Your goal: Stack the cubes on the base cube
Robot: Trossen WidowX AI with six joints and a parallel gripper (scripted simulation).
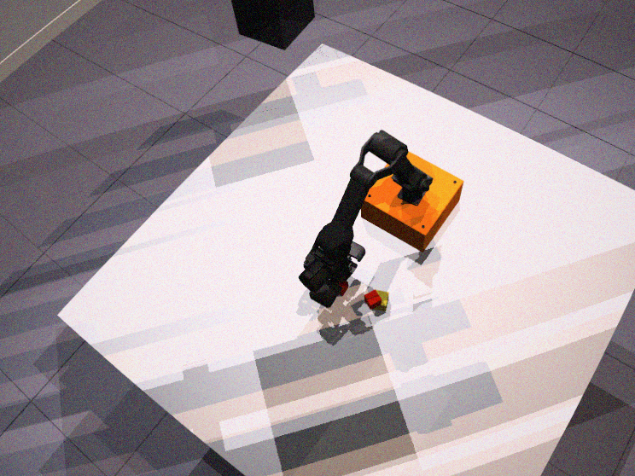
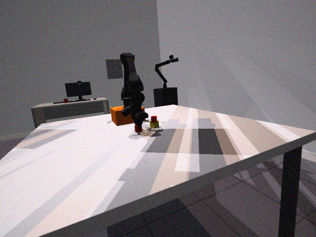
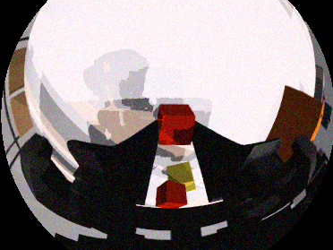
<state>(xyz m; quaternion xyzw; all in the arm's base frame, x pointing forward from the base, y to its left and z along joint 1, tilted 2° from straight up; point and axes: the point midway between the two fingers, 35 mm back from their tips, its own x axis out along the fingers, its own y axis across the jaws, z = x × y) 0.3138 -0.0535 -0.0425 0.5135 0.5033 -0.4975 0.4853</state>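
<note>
Now: the yellow base cube 11 cm to the left of my gripper tip and 2 cm behind it.
</note>
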